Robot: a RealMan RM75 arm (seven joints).
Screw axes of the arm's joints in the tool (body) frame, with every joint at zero. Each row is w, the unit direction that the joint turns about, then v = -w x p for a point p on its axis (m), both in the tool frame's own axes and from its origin. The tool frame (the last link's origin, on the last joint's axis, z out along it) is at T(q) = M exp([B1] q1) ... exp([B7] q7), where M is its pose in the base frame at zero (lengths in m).
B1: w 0 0 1 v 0 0 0
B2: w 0 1 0 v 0.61 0 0
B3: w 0 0 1 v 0 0 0
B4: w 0 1 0 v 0.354 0 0
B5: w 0 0 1 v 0 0 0
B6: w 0 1 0 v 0.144 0 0
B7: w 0 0 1 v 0 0 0
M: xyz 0 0 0.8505 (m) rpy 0 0 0 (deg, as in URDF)
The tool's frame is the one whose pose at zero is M.
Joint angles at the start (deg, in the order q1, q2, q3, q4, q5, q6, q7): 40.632 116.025 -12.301 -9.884 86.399 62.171 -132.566
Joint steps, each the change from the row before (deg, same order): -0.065 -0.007 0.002 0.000 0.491 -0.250 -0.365; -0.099 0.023 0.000 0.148 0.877 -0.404 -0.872; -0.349 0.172 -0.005 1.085 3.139 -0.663 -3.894; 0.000 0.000 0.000 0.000 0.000 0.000 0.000; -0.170 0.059 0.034 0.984 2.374 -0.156 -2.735; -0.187 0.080 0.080 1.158 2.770 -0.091 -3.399; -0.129 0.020 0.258 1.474 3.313 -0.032 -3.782; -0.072 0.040 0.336 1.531 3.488 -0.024 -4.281
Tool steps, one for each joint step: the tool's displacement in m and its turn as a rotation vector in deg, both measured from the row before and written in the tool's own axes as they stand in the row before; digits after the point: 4 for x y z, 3 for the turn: -0.0001 -0.0015 -0.0004 0.533 -0.116 -0.117; 0.0004 -0.0017 -0.0006 0.836 -0.181 -0.273; 0.0026 -0.0020 -0.0020 2.232 -0.866 -1.171; 0.0000 0.0000 0.0000 0.000 0.000 0.000; 0.0012 -0.0008 -0.0012 1.456 -0.805 -0.600; 0.0015 -0.0009 -0.0015 1.740 -0.898 -0.878; 0.0012 -0.0014 -0.0016 2.210 -1.054 -0.712; 0.0012 -0.0015 -0.0015 2.450 -0.954 -1.048
